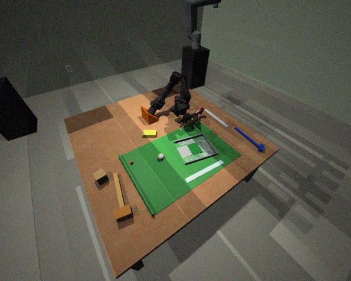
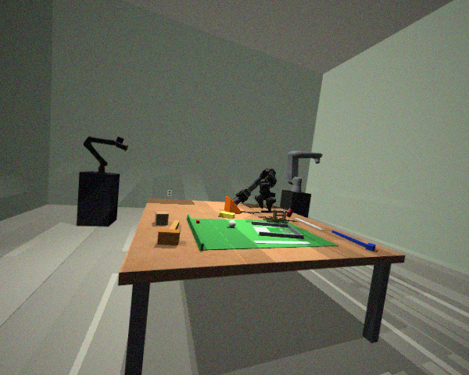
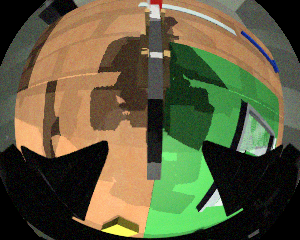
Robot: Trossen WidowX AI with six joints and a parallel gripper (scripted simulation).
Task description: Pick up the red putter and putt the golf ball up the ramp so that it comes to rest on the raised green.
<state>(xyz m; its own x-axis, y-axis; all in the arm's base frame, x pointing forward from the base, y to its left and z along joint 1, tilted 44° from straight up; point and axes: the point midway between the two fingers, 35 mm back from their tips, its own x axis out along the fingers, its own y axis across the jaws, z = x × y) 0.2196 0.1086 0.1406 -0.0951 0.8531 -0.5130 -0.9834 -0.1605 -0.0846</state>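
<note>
The yellow block lies 28 cm to the right of my gripper tip, 6 cm below it and 4 cm behind it. From my gripper tip the other things lie so: wooden stand 13 cm to the left, 4 cm below, 2 cm behind; green mat 26 cm ahead, 18 cm to the right, 7 cm below; red putter 11 cm to the left, 2 cm below, 2 cm behind.
</note>
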